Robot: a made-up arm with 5 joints.
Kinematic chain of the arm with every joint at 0, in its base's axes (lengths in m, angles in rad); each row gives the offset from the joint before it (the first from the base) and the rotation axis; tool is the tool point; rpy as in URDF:
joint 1: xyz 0 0 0.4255 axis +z
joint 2: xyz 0 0 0 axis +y
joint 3: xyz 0.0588 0 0.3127 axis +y
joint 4: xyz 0.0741 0 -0.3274 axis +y
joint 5: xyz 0.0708 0 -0.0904 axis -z
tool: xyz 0 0 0 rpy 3.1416 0 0
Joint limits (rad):
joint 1: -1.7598..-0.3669
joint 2: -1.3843..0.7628
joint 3: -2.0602..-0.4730
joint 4: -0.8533..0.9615
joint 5: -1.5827..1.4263
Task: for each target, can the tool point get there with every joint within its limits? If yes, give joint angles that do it. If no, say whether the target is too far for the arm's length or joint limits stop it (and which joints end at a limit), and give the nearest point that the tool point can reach.
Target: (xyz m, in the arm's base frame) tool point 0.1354 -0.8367 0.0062
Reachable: no: too far | nearest point 0.0915 -0.5655 0.2882 | short by 0.394 m
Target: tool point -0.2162 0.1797 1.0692
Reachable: yes | joints -0.6933 -1.0870 -1.8333 0.1674 -0.6302
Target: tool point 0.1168 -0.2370 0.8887
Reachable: yes | joints -1.1130 -0.6261 -0.9921 -0.1330 0.9133
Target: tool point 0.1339 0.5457 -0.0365
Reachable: no: joint limits stop it (at a limit: joint 1, joint 2, joint 3, joint 4) | nearest point 0.1610 -0.0619 0.1804 | short by 0.646 m
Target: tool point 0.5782 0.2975 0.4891
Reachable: no: joint limits stop it (at a limit: joint 1) | nearest point 0.4042 -0.1553 0.4891 | short by 0.485 m
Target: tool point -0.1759 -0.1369 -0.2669
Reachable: no: joint limits stop it (at a limit: joint 1, joint 2, joint 3) | nearest point -0.0416 -0.2177 0.1621 | short by 0.457 m
